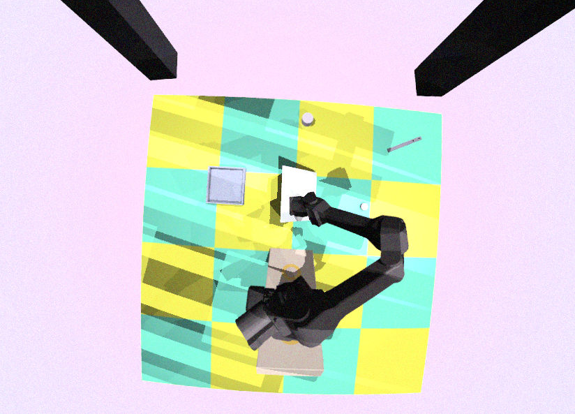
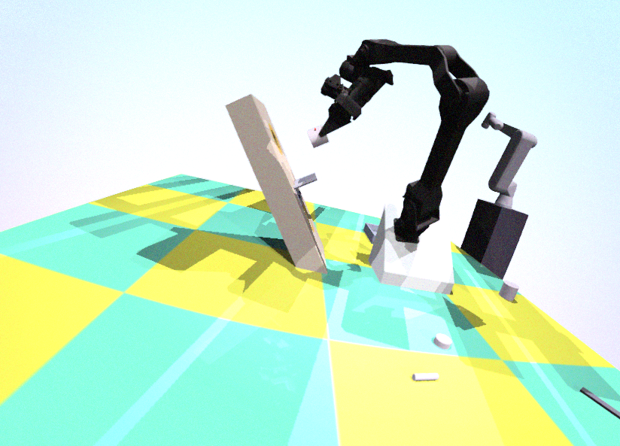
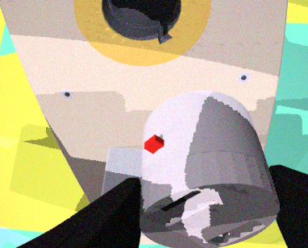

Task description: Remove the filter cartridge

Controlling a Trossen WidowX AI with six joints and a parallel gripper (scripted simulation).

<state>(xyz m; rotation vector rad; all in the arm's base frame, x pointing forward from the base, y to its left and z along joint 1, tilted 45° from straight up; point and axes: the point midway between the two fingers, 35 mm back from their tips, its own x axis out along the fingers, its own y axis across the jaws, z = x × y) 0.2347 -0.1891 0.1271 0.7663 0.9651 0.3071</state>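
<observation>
Right now my gripper tip is 36 cm past the grey tray, 28 cm above it and 23 cm to the left of it. Round my gripper tip: short peg 43 cm to the left, 29 cm below, 17 cm behind; then beige service panel 11 cm below, 7 cm ahead, 2 cm to the left; then round filter cartridge right at my gripper tip.
</observation>
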